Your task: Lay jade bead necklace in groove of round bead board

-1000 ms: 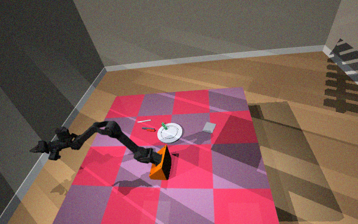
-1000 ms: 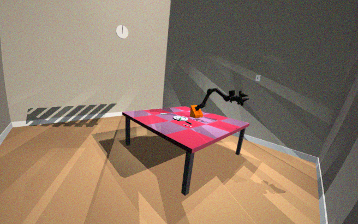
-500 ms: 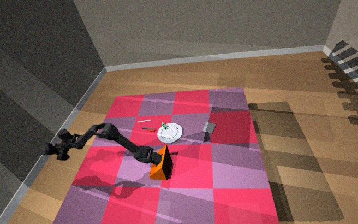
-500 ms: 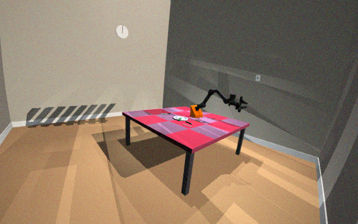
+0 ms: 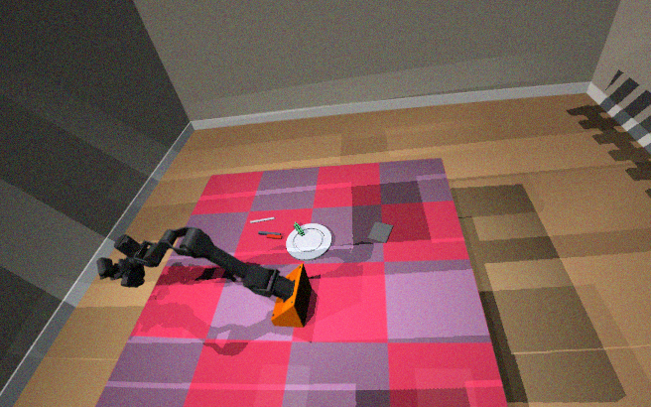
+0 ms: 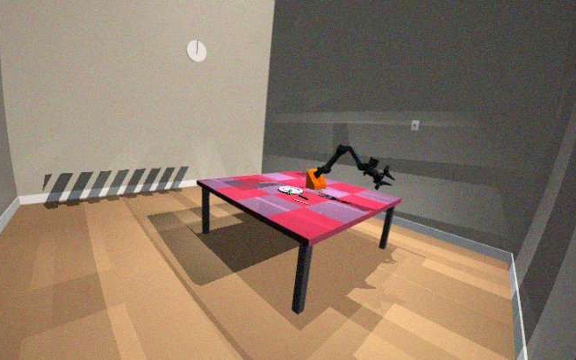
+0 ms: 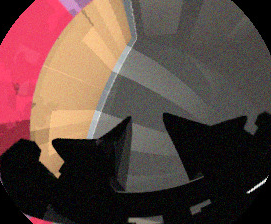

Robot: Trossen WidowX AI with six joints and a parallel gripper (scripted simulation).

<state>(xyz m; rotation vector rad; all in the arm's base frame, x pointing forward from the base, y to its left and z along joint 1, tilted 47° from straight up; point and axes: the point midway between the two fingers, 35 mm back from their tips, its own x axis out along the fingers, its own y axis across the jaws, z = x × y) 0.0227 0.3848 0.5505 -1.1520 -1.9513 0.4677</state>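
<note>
Right now my gripper tip is 450 mm short of the thin white rod, 470 mm to the left of it and 200 mm above it. The rest, counted from my gripper tip: round white bead board 290 mm ahead, 710 mm to the right, 190 mm below; then red-handled tool 340 mm ahead, 540 mm to the right, 190 mm below; then flat grey pad 330 mm ahead, 1020 mm to the right, 200 mm below.
</note>
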